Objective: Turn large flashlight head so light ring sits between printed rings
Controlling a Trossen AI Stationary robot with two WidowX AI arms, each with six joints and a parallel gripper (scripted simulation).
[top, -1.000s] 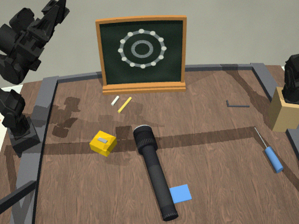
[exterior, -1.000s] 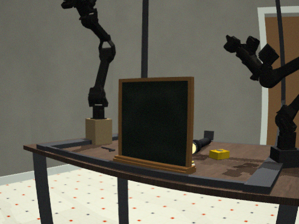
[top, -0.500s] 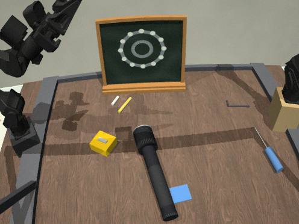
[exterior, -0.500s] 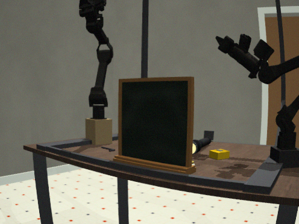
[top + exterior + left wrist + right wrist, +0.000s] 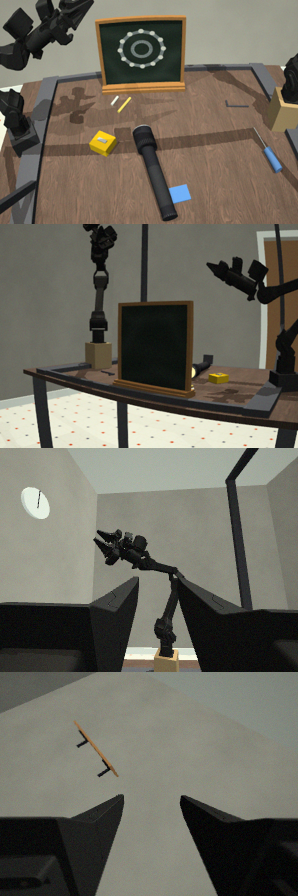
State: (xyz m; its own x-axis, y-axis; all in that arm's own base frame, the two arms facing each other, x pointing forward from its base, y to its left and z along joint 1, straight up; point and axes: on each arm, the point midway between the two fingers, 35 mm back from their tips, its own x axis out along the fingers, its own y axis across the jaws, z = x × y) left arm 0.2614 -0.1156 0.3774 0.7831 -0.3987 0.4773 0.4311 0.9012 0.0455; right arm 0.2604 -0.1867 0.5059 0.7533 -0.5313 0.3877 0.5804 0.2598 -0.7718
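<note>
The blue card lies 440 mm below my left hand, 250 mm behind it and 210 mm to the right of it. Round my left hand: yellow block 420 mm below, 60 mm behind.
</note>
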